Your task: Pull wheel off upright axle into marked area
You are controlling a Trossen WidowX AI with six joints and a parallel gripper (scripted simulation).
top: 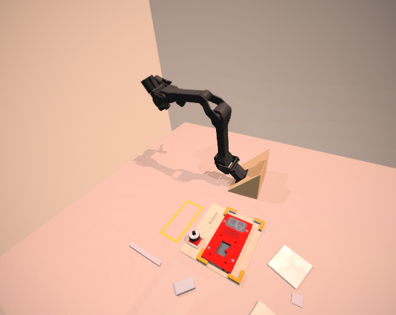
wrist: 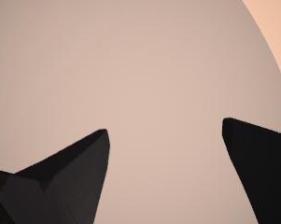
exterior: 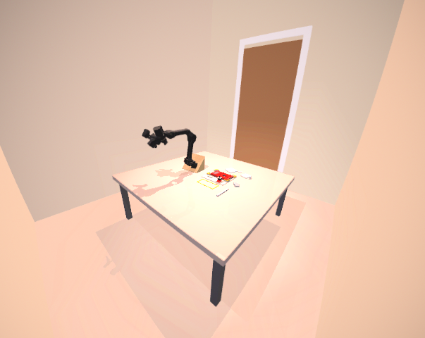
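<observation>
Now: gripper tip 560 mm short of the wheel, 310 mm to the right of it and 350 mm above it. Also, from my gripper tip: tile: 540 mm ahead, 630 mm to the left, 380 mm below.
</observation>
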